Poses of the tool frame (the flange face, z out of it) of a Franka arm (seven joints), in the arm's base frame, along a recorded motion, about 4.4 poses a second.
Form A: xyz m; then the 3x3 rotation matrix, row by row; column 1 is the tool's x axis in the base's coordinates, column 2 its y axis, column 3 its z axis. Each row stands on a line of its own.
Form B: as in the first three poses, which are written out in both.
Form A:
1:
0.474, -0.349, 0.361
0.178, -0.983, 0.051
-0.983, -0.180, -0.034
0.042, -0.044, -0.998
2:
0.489, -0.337, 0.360
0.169, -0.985, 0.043
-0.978, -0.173, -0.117
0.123, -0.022, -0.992
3:
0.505, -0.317, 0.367
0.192, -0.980, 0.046
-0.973, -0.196, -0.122
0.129, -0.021, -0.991
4:
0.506, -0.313, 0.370
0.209, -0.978, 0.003
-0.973, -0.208, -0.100
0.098, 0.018, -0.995
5:
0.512, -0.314, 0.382
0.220, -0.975, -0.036
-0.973, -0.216, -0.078
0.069, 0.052, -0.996
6:
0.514, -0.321, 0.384
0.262, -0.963, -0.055
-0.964, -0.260, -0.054
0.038, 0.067, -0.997
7:
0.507, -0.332, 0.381
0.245, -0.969, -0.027
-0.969, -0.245, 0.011
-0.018, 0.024, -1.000
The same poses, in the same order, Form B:
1:
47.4, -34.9, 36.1
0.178, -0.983, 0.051
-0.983, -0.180, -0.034
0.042, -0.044, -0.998

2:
48.9, -33.7, 36.0
0.169, -0.985, 0.043
-0.978, -0.173, -0.117
0.123, -0.022, -0.992

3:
50.5, -31.7, 36.7
0.192, -0.980, 0.046
-0.973, -0.196, -0.122
0.129, -0.021, -0.991

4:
50.6, -31.3, 37.0
0.209, -0.978, 0.003
-0.973, -0.208, -0.100
0.098, 0.018, -0.995

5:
51.2, -31.4, 38.2
0.220, -0.975, -0.036
-0.973, -0.216, -0.078
0.069, 0.052, -0.996

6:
51.4, -32.1, 38.4
0.262, -0.963, -0.055
-0.964, -0.260, -0.054
0.038, 0.067, -0.997

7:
50.7, -33.2, 38.1
0.245, -0.969, -0.027
-0.969, -0.245, 0.011
-0.018, 0.024, -1.000

